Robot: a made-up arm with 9 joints. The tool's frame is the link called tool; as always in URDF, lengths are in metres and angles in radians.
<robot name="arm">
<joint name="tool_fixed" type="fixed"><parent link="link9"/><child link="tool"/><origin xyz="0.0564 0.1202 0.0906" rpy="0 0 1.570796"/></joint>
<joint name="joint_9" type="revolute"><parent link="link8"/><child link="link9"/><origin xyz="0.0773 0.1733 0.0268" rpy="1.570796 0 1.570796"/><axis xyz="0 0 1"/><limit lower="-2.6" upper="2.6"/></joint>
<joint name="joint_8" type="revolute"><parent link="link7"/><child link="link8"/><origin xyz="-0.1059 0.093 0.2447" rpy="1.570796 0 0"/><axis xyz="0 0 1"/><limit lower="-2.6" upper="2.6"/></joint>
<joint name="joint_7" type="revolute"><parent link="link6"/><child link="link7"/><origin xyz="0.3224 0.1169 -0.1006" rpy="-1.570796 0 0"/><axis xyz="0 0 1"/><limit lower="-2.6" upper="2.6"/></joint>
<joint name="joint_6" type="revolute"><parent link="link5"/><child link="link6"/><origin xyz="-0.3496 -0.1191 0.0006" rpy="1.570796 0 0"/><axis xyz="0 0 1"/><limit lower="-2.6" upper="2.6"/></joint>
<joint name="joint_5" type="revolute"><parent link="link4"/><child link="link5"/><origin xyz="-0.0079 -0.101 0.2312" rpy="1.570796 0 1.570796"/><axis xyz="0 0 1"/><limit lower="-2.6" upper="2.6"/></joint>
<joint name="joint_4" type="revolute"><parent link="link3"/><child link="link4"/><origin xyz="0.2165 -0.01 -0.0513" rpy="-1.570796 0 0"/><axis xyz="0 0 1"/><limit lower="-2.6" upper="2.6"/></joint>
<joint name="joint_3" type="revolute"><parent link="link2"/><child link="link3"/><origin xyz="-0.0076 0.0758 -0.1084" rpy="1.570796 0 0"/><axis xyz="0 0 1"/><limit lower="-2.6" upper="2.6"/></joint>
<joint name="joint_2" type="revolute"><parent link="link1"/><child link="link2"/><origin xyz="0.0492 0.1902 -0.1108" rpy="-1.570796 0 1.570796"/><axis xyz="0 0 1"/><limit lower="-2.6" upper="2.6"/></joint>
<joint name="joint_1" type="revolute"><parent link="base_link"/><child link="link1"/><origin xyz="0 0 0.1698" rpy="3.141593 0 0"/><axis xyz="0 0 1"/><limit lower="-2.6" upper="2.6"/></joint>
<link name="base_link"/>
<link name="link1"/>
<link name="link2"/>
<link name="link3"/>
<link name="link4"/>
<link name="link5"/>
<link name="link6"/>
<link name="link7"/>
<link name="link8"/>
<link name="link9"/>
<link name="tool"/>
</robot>
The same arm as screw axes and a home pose.
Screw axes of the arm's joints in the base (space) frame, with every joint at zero. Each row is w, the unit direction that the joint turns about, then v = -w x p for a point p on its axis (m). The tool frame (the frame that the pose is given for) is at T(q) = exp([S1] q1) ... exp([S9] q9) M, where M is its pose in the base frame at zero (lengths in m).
S1: w 0 0 -1 v 0.0000 0.0000 0.0000
S2: w -1 0 0 v 0.0000 -0.2806 -0.1902
S3: w 0 0 -1 v 0.1826 0.1576 0.0000
S4: w -1 0 0 v 0.0000 -0.4077 -0.3991
S5: w 0 -1 0 v 0.3067 0.0000 0.0636
S6: w 1 0 0 v 0.0000 -0.0429 0.3918
S7: w 0 -1 0 v 0.2795 0.0000 0.0451
S8: w 1 0 0 v 0.0000 0.1736 0.7534
S9: w 0 0 1 v -0.9267 0.1113 0.0000
M: xyz 0.0089 -0.9831 0.3415 (m) rpy 0.0000 0.0000 0.0000 (rad, as in URDF)
Joint limits (rad, base to tool): -2.6000..2.6000 -2.6000..2.6000 -2.6000..2.6000 -2.6000..2.6000 -2.6000..2.6000 -2.6000..2.6000 -2.6000..2.6000 -2.6000..2.6000 -2.6000..2.6000

